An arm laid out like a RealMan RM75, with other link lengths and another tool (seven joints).
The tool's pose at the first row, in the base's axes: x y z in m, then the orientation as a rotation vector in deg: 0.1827 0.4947 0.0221 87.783 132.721 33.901
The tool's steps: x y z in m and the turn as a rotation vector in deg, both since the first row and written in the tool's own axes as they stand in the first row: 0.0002 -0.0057 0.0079 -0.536 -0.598 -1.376; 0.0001 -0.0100 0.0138 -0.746 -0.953 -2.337; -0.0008 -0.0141 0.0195 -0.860 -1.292 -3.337; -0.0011 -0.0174 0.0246 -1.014 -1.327 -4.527; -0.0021 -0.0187 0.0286 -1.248 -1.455 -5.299; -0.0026 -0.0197 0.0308 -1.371 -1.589 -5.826; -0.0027 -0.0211 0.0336 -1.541 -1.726 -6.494; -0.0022 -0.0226 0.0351 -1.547 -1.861 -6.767; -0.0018 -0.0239 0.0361 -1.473 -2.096 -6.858; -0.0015 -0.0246 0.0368 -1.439 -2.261 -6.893; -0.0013 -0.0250 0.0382 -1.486 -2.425 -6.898; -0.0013 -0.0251 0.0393 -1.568 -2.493 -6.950; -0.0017 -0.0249 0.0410 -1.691 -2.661 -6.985; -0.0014 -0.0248 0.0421 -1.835 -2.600 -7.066; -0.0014 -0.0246 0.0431 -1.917 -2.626 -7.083
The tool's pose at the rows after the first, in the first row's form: 0.1817 0.4943 0.0124 85.803 132.796 33.591; 0.1811 0.4937 0.0052 84.499 132.986 33.255; 0.1808 0.4924 -0.0018 83.189 133.263 32.821; 0.1806 0.4919 -0.0078 81.634 133.839 32.650; 0.1818 0.4912 -0.0119 80.564 134.041 32.586; 0.1822 0.4908 -0.0143 79.849 134.163 32.462; 0.1824 0.4907 -0.0175 78.936 134.330 32.347; 0.1817 0.4909 -0.0195 78.589 134.378 32.164; 0.1810 0.4910 -0.0210 78.501 134.302 31.856; 0.1807 0.4911 -0.0220 78.467 134.220 31.667; 0.1809 0.4914 -0.0234 78.438 134.071 31.571; 0.1813 0.4916 -0.0244 78.337 133.996 31.584; 0.1824 0.4916 -0.0258 78.237 133.812 31.557; 0.1829 0.4921 -0.0267 78.077 133.810 31.741; 0.1835 0.4923 -0.0275 78.021 133.747 31.799
